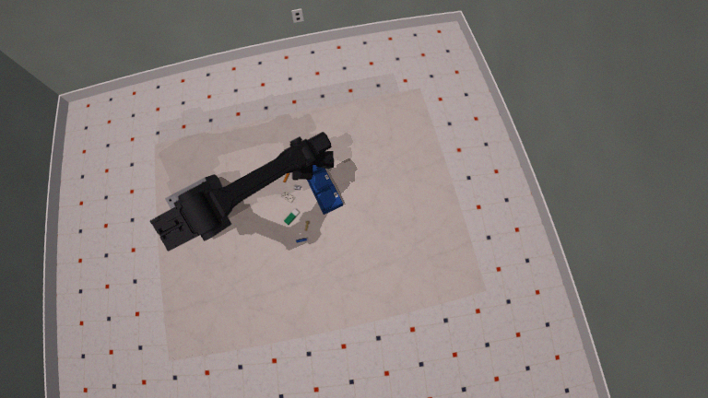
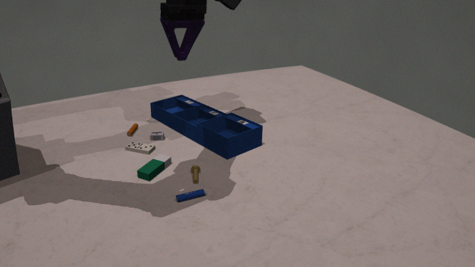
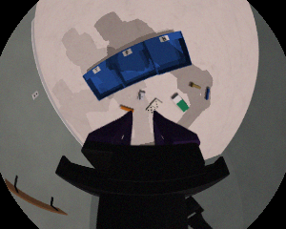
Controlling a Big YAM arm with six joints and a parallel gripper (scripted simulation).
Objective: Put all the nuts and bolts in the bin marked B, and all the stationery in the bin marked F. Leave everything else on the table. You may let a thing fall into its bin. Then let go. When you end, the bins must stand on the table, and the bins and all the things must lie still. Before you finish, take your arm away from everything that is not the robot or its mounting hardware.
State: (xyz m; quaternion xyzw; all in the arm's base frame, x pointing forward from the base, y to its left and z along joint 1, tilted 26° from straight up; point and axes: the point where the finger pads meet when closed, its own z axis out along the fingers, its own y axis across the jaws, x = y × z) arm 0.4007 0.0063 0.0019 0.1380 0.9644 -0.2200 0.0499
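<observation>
The brass bolt lies 50 mm behind my hand, 140 mm to the right of it and 150 mm below it. Round my hand: white domino (90 mm behind, 10 mm to the right, 150 mm below); then grey metal piece (50 mm behind, 20 mm to the left, 150 mm below); then blue three-part bin (50 mm ahead, 10 mm to the left, 140 mm below).
</observation>
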